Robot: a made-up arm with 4 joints. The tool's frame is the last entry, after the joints.
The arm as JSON. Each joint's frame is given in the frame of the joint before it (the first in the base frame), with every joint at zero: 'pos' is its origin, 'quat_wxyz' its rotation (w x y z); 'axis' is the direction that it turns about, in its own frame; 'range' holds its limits. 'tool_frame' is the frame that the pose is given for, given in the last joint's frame.
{
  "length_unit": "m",
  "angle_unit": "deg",
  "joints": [
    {
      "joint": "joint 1",
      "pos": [
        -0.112,
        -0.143,
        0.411
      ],
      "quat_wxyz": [
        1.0,
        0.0,
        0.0,
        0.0
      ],
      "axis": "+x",
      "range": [
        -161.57,
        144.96
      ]
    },
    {
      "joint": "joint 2",
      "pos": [
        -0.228,
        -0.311,
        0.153
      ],
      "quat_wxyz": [
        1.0,
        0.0,
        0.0,
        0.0
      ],
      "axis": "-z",
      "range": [
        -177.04,
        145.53
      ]
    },
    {
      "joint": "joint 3",
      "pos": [
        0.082,
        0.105,
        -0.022
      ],
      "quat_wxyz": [
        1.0,
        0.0,
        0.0,
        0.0
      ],
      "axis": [
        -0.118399,
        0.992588,
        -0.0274
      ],
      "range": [
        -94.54,
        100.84
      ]
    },
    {
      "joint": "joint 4",
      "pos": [
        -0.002,
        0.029,
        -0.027
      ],
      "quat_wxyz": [
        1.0,
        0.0,
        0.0,
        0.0
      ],
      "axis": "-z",
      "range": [
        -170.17,
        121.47
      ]
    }
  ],
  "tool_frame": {
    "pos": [
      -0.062,
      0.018,
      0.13
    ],
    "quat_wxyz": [
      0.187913,
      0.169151,
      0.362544,
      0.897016
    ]
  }
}
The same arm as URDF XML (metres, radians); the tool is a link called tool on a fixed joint. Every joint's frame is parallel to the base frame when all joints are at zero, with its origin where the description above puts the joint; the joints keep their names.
<robot name="arm">
<joint name="tool_fixed" type="fixed"><parent link="link4"/><child link="tool"/><origin xyz="-0.0620 0.0180 0.1300" rpy="0.8098 -0.1680 2.6564"/></joint>
<joint name="joint 4" type="revolute"><parent link="link3"/><child link="link4"/><origin xyz="-0.0020 0.0290 -0.0270"/><axis xyz="0 0 -1"/><limit lower="-2.9700" upper="2.1201"/></joint>
<joint name="joint 3" type="revolute"><parent link="link2"/><child link="link3"/><origin xyz="0.0820 0.1050 -0.0220"/><axis xyz="-0.118399 0.992588 -0.0274"/><limit lower="-1.6500" upper="1.7600"/></joint>
<joint name="joint 2" type="revolute"><parent link="link1"/><child link="link2"/><origin xyz="-0.2280 -0.3110 0.1530"/><axis xyz="0 0 -1"/><limit lower="-3.0899" upper="2.5400"/></joint>
<joint name="joint 1" type="revolute"><parent link="base_link"/><child link="link1"/><origin xyz="-0.1120 -0.1430 0.4110"/><axis xyz="1 0 0"/><limit lower="-2.8199" upper="2.5300"/></joint>
<link name="base_link"/>
<link name="link1"/>
<link name="link2"/>
<link name="link3"/>
<link name="link4"/>
<link name="tool"/>
</robot>

